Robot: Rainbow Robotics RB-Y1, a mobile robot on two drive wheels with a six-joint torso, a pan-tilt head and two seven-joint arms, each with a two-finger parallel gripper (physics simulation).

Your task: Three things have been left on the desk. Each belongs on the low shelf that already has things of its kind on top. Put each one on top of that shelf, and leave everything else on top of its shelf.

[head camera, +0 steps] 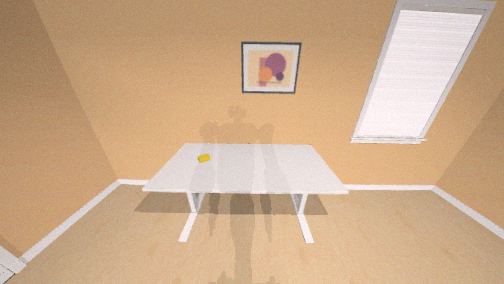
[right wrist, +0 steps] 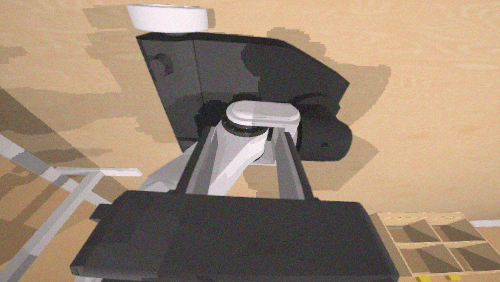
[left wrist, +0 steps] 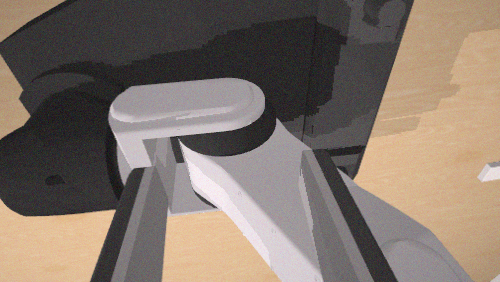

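A small yellow block lies on the back left part of the white desk in the head view. No other loose thing shows on the desk top. In the right wrist view, a low wooden shelf stands at the lower right, with two yellow things at its edge, partly cut off by the frame. My left gripper is partly open and empty, over the floor. My right gripper is partly open and empty, over the floor. Both are away from the desk and the block.
The desk stands ahead near the far wall, on two white legs with long feet. A framed picture and a window are on that wall. Part of a white door frame shows at the lower left. Floor lies between me and the desk.
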